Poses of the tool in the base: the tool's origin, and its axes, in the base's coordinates. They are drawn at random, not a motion.
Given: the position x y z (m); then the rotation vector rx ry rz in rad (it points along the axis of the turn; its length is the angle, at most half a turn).
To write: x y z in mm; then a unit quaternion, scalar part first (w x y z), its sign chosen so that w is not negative. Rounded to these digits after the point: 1 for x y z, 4 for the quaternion.
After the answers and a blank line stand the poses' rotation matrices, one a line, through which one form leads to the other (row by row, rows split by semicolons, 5 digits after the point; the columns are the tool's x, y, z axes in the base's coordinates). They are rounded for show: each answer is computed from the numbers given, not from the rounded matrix.
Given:
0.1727 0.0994 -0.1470 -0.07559 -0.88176 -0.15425
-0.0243 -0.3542 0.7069 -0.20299 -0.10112 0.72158
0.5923 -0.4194 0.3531 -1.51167 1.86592 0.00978
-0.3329 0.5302 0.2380 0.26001 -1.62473 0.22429
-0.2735 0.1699 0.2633 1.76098 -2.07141 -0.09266
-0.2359 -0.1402 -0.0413 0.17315 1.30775 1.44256
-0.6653 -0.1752 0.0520 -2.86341 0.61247 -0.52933
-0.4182 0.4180 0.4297 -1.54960 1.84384 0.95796
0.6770 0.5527 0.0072 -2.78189 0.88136 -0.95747
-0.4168 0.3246 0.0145 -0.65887 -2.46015 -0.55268
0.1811 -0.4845 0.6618 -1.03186 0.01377 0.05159
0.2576 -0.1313 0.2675 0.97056 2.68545 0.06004
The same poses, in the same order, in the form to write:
172.7 99.4 -147.0 0.9008 -0.0365 -0.4262 -0.0746
-24.3 -354.2 706.9 0.9293 -0.0991 -0.0494 0.3523
592.3 -419.4 353.1 0.3617 -0.5869 0.7244 0.0038
-332.9 530.2 238.0 0.6746 0.1156 -0.7222 0.0997
-273.5 169.9 263.3 0.2091 0.6330 -0.7446 -0.0333
-235.9 -140.2 -41.3 0.5592 0.0734 0.5546 0.6118
-665.3 -175.2 52.0 0.0829 -0.9590 0.2051 -0.1773
-418.2 418.0 429.7 0.2713 -0.5754 0.6847 0.3557
677.0 552.7 7.2 0.0352 -0.9052 0.2868 -0.3116
-416.8 324.6 14.5 0.2645 -0.2438 -0.9104 -0.2045
181.1 -484.5 661.8 0.8695 -0.4933 0.0066 0.0247
257.6 -131.3 267.5 0.1423 0.3364 0.9307 0.0208

0.62558 0.16547 -0.76241; -0.10318 0.98621 0.12938; 0.77330 -0.00227 0.63403
0.74697 -0.64493 -0.16156; 0.66450 0.73220 0.14940; 0.02194 -0.21896 0.97549
-0.04953 -0.85300 0.51956; -0.84751 0.31114 0.43003; -0.52847 -0.41903 -0.73833
-0.06299 -0.30145 -0.95140; -0.03241 0.95341 -0.29994; 0.99749 0.01194 -0.06982
-0.11114 -0.92880 -0.35351; -0.95666 0.19633 -0.21508; 0.26917 0.31429 -0.91037
-0.36383 -0.60277 0.71014; 0.76568 0.24061 0.59652; -0.53043 0.76078 0.37399
0.85300 -0.36402 0.37401; -0.42279 -0.90211 0.08624; 0.30600 -0.23169 -0.92341
-0.19058 -0.98094 -0.03782; -0.59488 0.08476 0.79933; -0.78089 0.17484 -0.59970
0.64136 -0.49731 0.58424; -0.54115 -0.83302 -0.11503; 0.54389 -0.24239 -0.80338
-0.74115 0.55211 -0.38194; 0.33570 0.79746 0.50136; 0.58139 0.24336 -0.77638
0.99870 -0.04938 -0.01288; 0.03639 0.51212 0.85814; -0.03578 -0.85749 0.51325
-0.73324 0.62018 0.27881; 0.63202 0.77285 -0.05698; -0.25082 0.13444 -0.95865

